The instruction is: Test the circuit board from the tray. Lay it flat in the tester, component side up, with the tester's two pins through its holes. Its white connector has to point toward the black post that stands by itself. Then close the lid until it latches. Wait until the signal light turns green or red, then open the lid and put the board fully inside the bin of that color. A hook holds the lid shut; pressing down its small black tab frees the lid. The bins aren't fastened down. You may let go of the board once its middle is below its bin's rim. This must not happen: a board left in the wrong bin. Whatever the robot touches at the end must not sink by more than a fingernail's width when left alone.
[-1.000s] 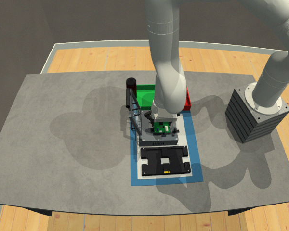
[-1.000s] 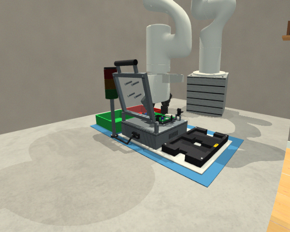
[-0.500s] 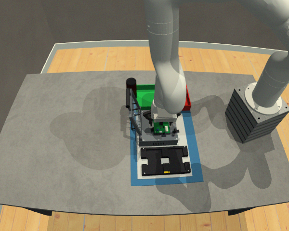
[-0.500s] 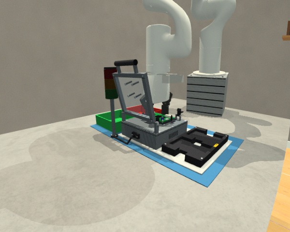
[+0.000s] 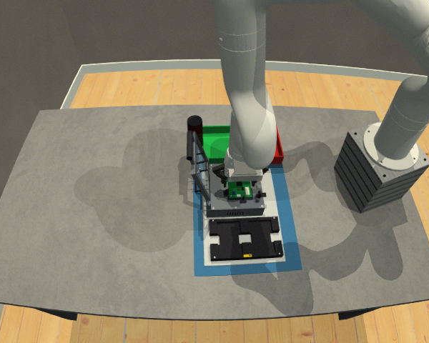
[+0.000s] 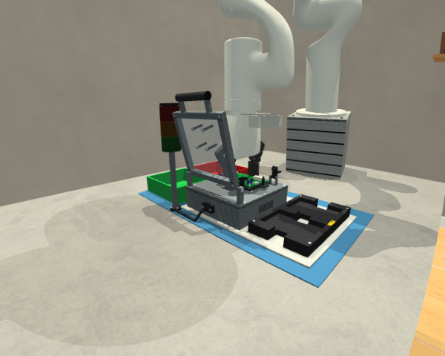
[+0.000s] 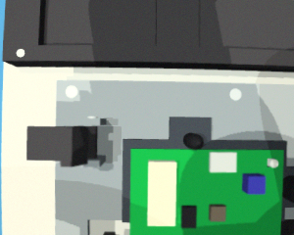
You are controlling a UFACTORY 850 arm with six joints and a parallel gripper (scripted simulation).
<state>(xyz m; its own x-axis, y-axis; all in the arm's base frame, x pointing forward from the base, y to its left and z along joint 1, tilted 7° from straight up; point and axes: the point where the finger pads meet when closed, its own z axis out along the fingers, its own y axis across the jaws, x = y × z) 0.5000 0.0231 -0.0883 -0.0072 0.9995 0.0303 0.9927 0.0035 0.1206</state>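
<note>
My gripper is now right at the green circuit board. From my hand the other things lie so: tester bed: 10 mm to the left, 10 mm below; tester lid: 120 mm ahead, 100 mm above; black latch block: 60 mm to the left, 60 mm behind, 10 mm above.
</note>
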